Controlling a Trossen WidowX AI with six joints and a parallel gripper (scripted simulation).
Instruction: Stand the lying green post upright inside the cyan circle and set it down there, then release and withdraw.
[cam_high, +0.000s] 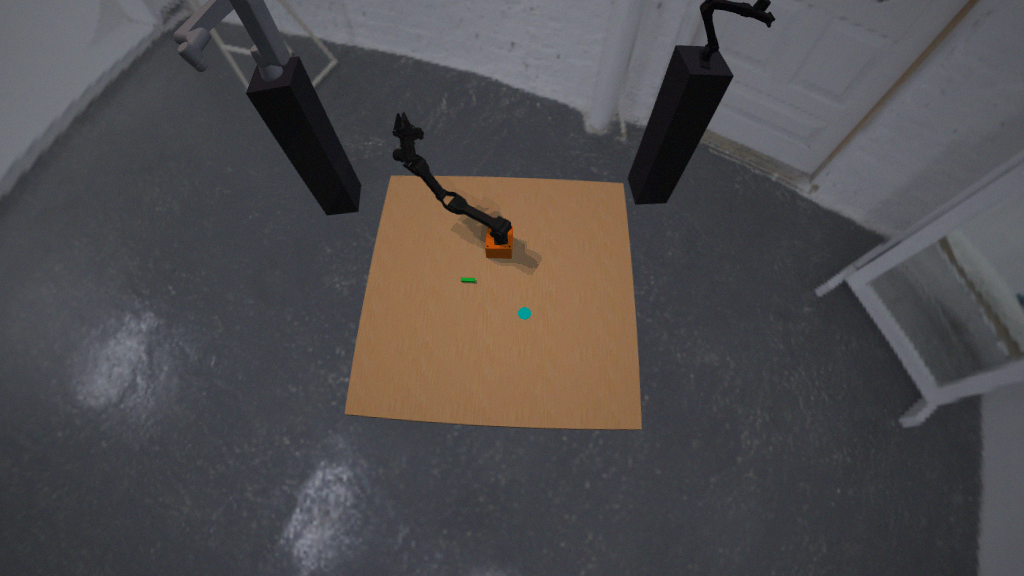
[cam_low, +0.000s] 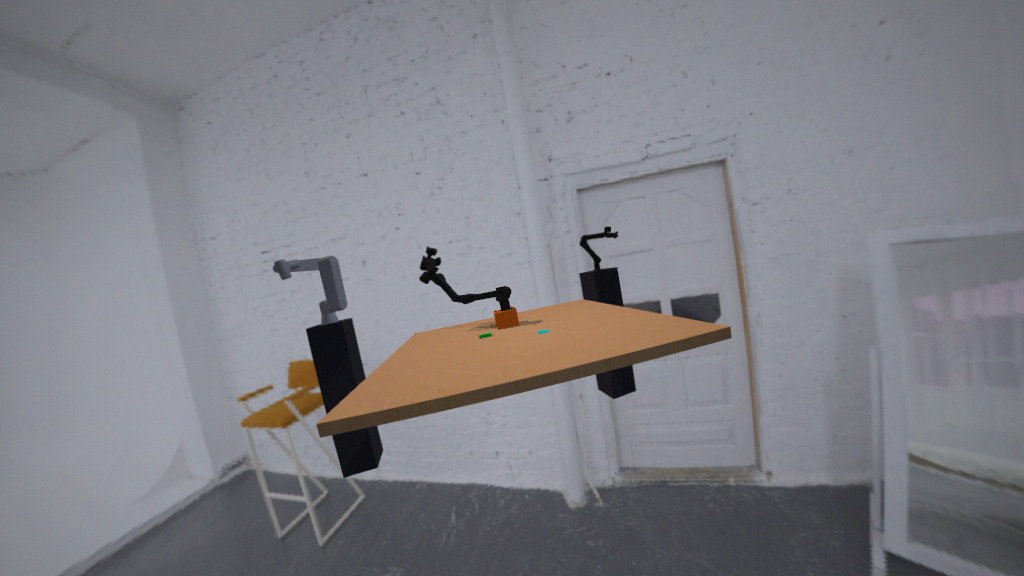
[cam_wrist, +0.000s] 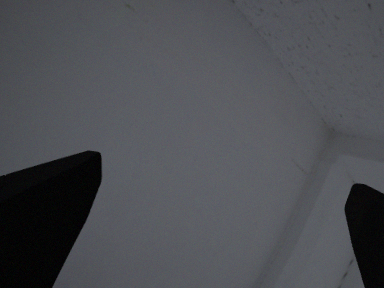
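Right now the green post is 570 mm ahead of my gripper tip, 550 mm below it and 220 mm to the left of it. Round my gripper tip: cyan circle: 750 mm ahead, 560 mm below, 470 mm to the left.
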